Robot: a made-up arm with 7 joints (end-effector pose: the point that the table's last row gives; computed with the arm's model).
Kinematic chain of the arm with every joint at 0, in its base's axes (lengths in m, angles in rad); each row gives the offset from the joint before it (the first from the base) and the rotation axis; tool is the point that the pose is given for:
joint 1: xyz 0 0 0.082 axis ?
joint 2: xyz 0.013 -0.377 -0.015 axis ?
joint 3: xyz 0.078 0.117 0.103 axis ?
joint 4: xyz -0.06 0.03 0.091 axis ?
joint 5: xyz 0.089 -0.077 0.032 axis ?
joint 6: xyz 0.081 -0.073 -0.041 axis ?
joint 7: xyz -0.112 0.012 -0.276 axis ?
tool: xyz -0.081 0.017 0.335
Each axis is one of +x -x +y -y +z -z.
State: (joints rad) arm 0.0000 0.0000 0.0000 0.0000 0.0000 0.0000 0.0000
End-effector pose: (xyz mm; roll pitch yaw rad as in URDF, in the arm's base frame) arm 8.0 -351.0 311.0 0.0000 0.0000 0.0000
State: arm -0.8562 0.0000 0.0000 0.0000 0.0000 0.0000 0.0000
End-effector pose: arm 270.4 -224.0 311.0 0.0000 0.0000 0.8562
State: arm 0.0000 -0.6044 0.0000 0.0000 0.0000 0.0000 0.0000
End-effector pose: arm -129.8 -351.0 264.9 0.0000 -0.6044 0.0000
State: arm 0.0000 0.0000 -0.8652 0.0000 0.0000 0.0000 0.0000
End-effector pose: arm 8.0 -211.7 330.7 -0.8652 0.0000 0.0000
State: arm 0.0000 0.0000 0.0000 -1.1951 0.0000 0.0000 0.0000
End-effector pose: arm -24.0 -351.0 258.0 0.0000 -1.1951 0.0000
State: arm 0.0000 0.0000 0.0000 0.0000 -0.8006 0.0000 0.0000
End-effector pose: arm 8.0 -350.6 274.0 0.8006 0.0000 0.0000
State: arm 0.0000 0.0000 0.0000 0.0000 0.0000 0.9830 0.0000
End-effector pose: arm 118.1 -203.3 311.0 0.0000 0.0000 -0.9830
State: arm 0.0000 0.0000 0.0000 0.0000 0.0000 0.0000 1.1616
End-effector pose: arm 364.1 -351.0 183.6 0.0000 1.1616 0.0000
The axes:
joint 1: -z
joint 2: +y
joint 3: +x
joint 4: +y
joint 5: -x
joint 6: -z
joint 7: +y

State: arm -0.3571 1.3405 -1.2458 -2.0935 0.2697 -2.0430 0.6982
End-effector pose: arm 267.9 -27.4 199.4 -1.1057 1.2327 2.6527
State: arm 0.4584 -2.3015 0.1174 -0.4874 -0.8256 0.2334 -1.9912
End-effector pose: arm 159.7 75.9 127.8 -1.9158 0.8240 -1.7458
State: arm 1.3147 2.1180 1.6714 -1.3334 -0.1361 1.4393 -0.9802
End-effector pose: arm -405.9 -402.8 -290.5 -0.8085 -1.2892 2.5284
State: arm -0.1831 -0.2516 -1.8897 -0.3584 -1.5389 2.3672 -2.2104
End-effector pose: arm 502.1 27.1 -354.5 2.6460 -0.6620 1.6342
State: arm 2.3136 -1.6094 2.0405 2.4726 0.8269 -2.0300 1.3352
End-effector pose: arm -322.1 183.0 -45.5 1.5454 0.4010 -2.7222
